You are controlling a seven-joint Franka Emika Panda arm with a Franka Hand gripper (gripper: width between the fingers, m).
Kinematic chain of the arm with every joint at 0, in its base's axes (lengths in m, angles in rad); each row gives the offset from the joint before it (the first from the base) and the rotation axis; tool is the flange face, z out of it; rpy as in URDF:
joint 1: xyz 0 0 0.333 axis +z
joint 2: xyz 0 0 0 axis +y
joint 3: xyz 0 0 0.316 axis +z
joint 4: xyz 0.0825 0 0 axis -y
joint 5: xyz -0.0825 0 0.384 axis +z
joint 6: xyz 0 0 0 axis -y
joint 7: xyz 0.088 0 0 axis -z
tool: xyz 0 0 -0.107 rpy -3.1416 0 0
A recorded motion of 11 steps. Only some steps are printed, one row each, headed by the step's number.
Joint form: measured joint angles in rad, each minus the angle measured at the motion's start. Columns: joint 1, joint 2, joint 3, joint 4, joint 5, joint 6, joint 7.
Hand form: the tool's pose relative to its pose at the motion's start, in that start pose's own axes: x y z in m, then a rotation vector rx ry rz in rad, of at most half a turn. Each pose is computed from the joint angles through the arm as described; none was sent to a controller.
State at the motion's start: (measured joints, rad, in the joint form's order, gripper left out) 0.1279 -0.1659 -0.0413 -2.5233 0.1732 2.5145 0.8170
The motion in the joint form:
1: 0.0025 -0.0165 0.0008 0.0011 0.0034 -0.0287 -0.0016
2: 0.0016 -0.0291 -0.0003 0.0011 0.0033 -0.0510 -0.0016
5: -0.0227 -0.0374 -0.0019 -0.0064 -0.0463 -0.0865 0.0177
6: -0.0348 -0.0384 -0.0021 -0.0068 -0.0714 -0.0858 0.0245
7: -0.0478 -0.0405 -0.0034 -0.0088 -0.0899 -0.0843 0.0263
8: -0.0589 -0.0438 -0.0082 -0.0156 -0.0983 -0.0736 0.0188
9: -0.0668 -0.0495 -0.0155 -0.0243 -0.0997 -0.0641 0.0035
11: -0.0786 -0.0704 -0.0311 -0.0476 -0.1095 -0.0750 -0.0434
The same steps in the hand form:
1: -0.0033 -0.0001 -0.0053 -0.0049 -0.0121 -0.0040
2: -0.0043 0.0013 -0.0092 -0.0106 -0.0204 -0.0035
5: 0.0011 0.0129 -0.0083 -0.0570 -0.0169 0.0027
6: 0.0055 0.0162 -0.0093 -0.0669 -0.0023 0.0022
7: 0.0104 0.0205 -0.0104 -0.0737 0.0094 0.0038
8: 0.0153 0.0259 -0.0110 -0.0717 0.0195 0.0054
9: 0.0194 0.0317 -0.0117 -0.0670 0.0251 0.0040
11: 0.0227 0.0461 -0.0125 -0.0792 0.0190 -0.0229

